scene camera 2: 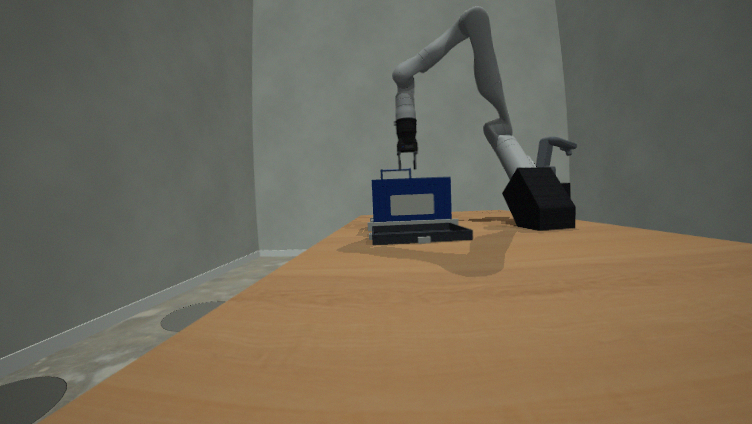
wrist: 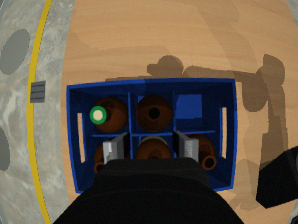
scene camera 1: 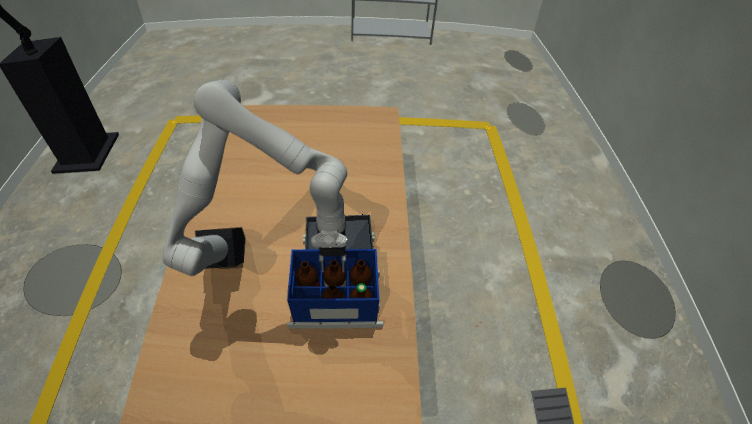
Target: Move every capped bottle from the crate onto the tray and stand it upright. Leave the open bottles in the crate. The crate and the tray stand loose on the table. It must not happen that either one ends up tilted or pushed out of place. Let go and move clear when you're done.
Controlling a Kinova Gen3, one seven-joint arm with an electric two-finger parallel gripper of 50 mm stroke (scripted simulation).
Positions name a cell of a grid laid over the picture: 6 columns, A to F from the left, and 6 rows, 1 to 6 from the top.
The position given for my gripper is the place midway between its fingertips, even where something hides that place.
Observation:
I see my gripper (scene camera 2: D3), a tray (scene camera 2: D4) and a bottle (wrist: C4).
The tray also shows in scene camera 1 (scene camera 1: C4). My gripper also shows in the wrist view (wrist: D4).

